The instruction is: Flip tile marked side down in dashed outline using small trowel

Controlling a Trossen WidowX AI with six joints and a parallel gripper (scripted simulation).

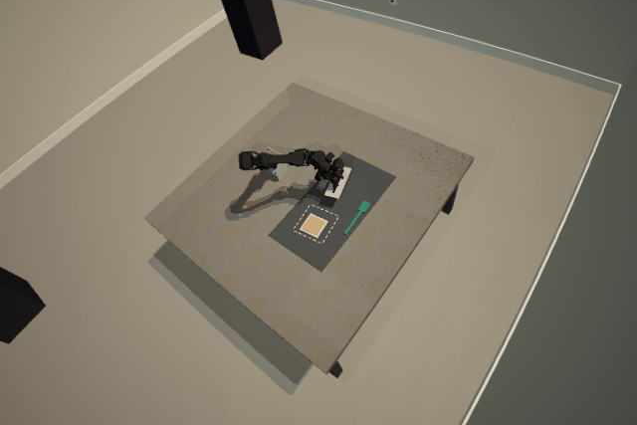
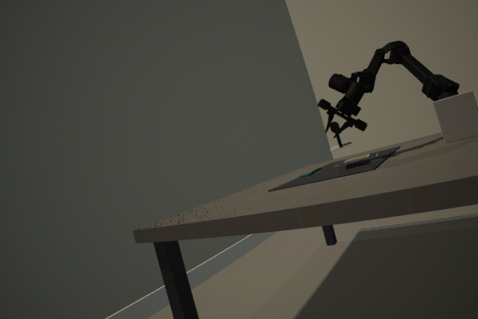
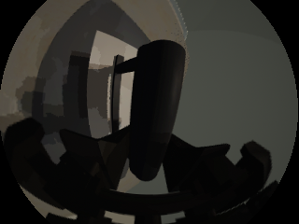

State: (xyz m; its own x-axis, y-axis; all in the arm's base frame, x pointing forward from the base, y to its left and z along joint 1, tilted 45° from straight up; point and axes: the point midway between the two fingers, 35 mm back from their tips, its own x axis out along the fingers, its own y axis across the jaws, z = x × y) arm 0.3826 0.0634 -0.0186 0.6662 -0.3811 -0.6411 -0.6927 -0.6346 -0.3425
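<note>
My gripper tip is 2 cm past the black-handled float, 1 cm to the left of it and 1 cm above it. Round my gripper tip: dark mat 14 cm below, 8 cm to the right, 1 cm behind; then green trowel 13 cm ahead, 12 cm below, 7 cm to the right; then cream tile 23 cm to the right, 12 cm below, 2 cm behind.
</note>
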